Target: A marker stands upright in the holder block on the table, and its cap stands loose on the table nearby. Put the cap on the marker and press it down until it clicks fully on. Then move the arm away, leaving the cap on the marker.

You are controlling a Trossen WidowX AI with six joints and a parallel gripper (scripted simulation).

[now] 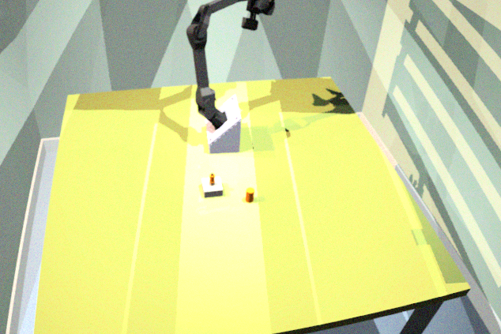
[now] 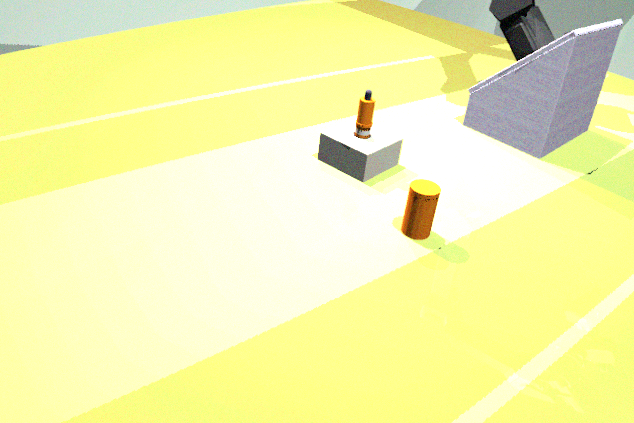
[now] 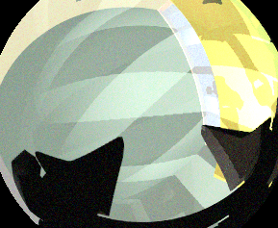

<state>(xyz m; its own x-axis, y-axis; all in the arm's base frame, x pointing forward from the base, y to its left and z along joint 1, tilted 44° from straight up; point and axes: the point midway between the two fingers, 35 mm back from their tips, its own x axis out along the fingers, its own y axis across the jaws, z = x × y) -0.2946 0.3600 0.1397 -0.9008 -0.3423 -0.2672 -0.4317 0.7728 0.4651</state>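
Right now my gripper tip is 68 cm short of the orange cap, 11 cm to the left of it and 40 cm above it.
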